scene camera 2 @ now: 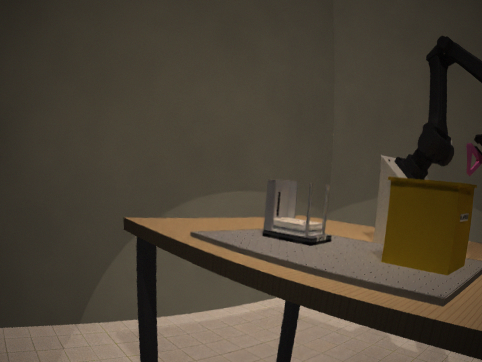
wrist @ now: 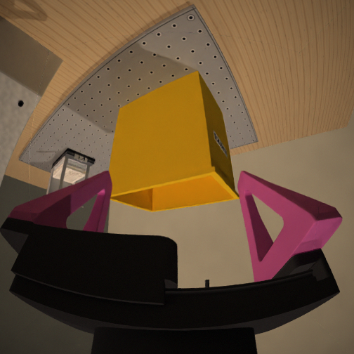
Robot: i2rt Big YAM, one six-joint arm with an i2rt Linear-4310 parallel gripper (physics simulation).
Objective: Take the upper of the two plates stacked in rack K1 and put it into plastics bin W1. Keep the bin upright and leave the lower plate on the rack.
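Pixels of known places: gripper, fingertip midpoint: (scene camera 2: 480, 174); arm's base at its link origin: (scene camera 2: 410, 174).
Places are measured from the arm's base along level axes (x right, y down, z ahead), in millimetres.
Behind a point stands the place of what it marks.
Note:
Rack K1 (scene camera 2: 270, 205) {x 222, y 114, z 381 mm} (wrist: 79, 153) stands on the grey perforated board, with a black base, a pale back panel and clear posts. Two pale plates lie stacked low in it, the upper plate (scene camera 2: 295, 220) {x 193, y 151, z 312 mm} on the lower plate (scene camera 2: 300, 229) {x 122, y 162, z 364 mm}; in the wrist view they are too small to tell apart. Yellow bin W1 (scene camera 2: 425, 225) {x -239, y 106, z 372 mm} (wrist: 160, 145) stands upright with its opening up. My gripper (wrist: 174, 177) is open and empty, its pink fingers wide apart. A pink finger (scene camera 2: 471, 159) {x -266, y -46, z 153 mm} shows at the right edge in the scene view, higher than the bin's rim.
The grey board (scene camera 2: 320, 255) {x -11, y 197, z 432 mm} (wrist: 150, 52) lies on the wooden table (scene camera 2: 165, 227) {x 467, y 210, z 553 mm} (wrist: 290, 65). The arm (scene camera 2: 438, 95) {x -91, y -258, z -32 mm} rises behind the bin, beside a pale upright panel (scene camera 2: 383, 200) {x 36, y 82, z 105 mm}. The bin stands to the right of the rack in the scene view.

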